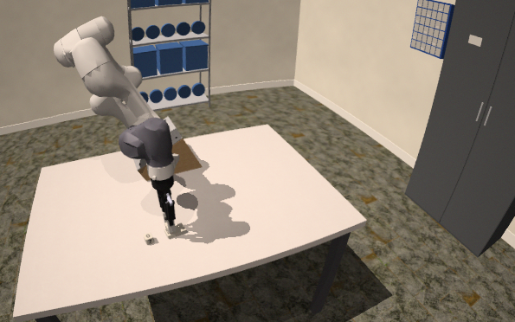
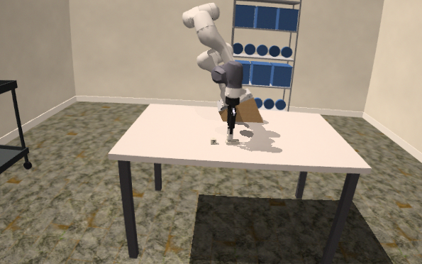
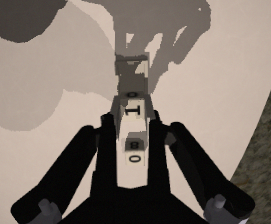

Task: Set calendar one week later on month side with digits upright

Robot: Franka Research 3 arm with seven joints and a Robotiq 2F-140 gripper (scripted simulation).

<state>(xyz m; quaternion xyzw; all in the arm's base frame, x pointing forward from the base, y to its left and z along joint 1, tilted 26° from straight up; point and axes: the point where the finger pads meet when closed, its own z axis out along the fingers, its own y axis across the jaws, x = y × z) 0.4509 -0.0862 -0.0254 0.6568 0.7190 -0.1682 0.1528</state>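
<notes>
Now: the grey tray 2 cm to the left of my hand and 5 cm below it. From my hand the other things lie so: cube: 3 cm below.
</notes>
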